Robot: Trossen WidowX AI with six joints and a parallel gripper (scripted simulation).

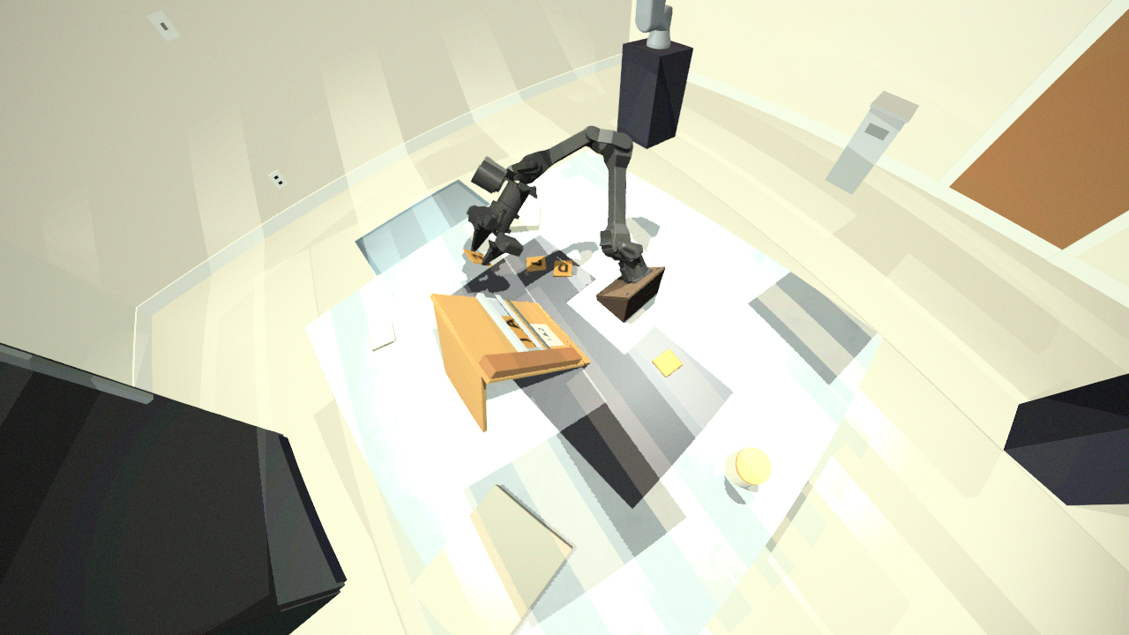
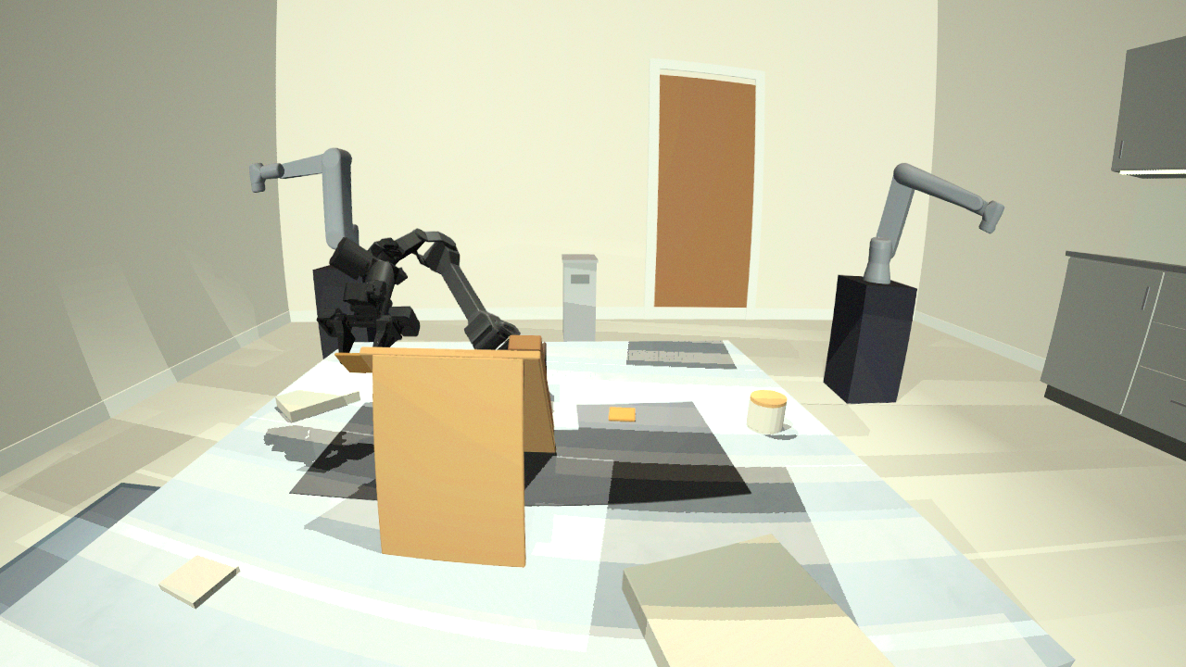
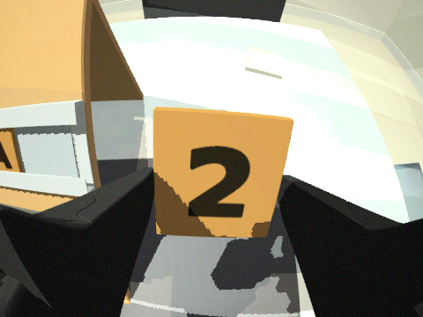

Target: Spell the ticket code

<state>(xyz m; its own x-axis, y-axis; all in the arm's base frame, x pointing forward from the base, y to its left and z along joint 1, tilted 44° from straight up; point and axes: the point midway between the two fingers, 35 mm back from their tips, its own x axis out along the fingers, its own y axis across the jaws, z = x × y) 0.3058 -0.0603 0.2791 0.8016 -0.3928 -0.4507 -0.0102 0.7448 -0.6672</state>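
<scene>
Now: the white ticket 22 cm to the left of my gripper tip, 12 cm below it and 4 cm behind it. Round my gripper tip: grey mat: 25 cm to the left, 19 cm below, 14 cm behind; pale pad: 34 cm ahead, 19 cm below, 11 cm to the right; round tan-lidded canister: 76 cm to the left, 20 cm behind, 16 cm below.
</scene>
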